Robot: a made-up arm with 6 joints. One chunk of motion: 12 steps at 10 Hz.
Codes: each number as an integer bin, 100 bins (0 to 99) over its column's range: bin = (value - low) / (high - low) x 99, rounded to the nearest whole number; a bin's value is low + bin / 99 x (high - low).
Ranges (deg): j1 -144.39..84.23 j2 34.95..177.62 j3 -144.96..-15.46 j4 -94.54..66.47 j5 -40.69..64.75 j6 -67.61..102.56
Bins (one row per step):
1: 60 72 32 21 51 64
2: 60 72 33 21 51 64
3: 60 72 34 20 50 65
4: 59 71 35 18 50 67
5: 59 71 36 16 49 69
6: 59 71 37 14 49 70
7: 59 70 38 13 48 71
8: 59 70 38 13 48 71
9: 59 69 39 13 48 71
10: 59 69 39 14 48 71
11: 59 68 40 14 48 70
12: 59 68 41 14 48 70
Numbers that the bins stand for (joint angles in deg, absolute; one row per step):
1: -5.83 138.71 -103.10 -60.39 13.63 42.40
2: -5.83 138.71 -101.79 -60.39 13.63 42.40
3: -5.83 138.71 -100.49 -62.01 12.56 44.12
4: -8.14 137.27 -99.18 -65.27 12.56 47.56
5: -8.14 137.27 -97.87 -68.52 11.50 50.99
6: -8.14 137.27 -96.56 -71.77 11.50 52.71
7: -8.14 135.83 -95.25 -73.40 10.43 54.43
8: -8.14 135.83 -95.25 -73.40 10.43 54.43
9: -8.14 134.39 -93.94 -73.40 10.43 54.43
10: -8.14 134.39 -93.94 -71.77 10.43 54.43
11: -8.14 132.95 -92.64 -71.77 10.43 52.71
12: -8.14 132.95 -91.33 -71.77 10.43 52.71

